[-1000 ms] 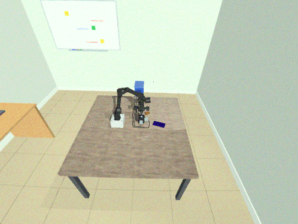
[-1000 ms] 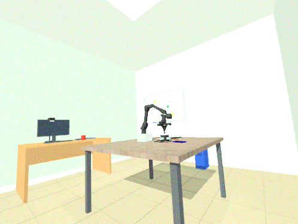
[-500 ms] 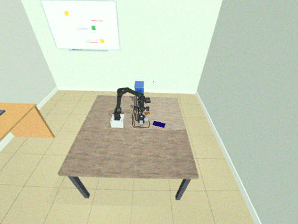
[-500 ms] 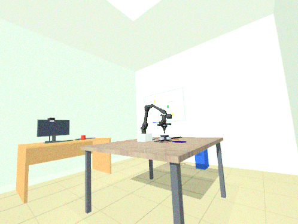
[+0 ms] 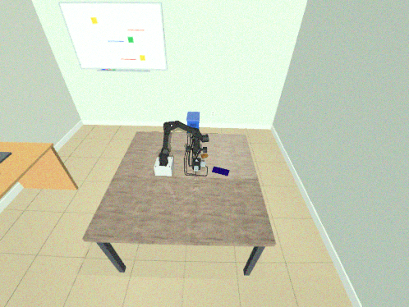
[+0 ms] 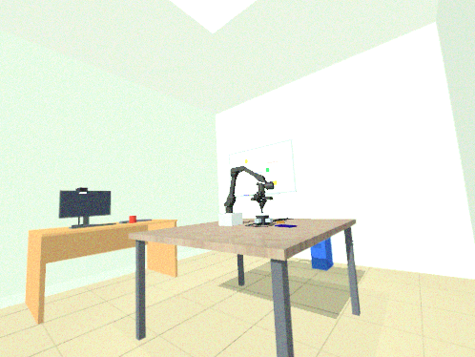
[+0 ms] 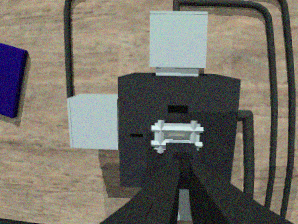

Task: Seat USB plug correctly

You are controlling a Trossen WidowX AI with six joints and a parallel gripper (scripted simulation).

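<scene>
Now: the metal USB plug 20 mm below my gripper tip. The rest, counted from my gripper tip: purple flat object (230 mm ahead, 20 mm to the right, 120 mm below).
</scene>
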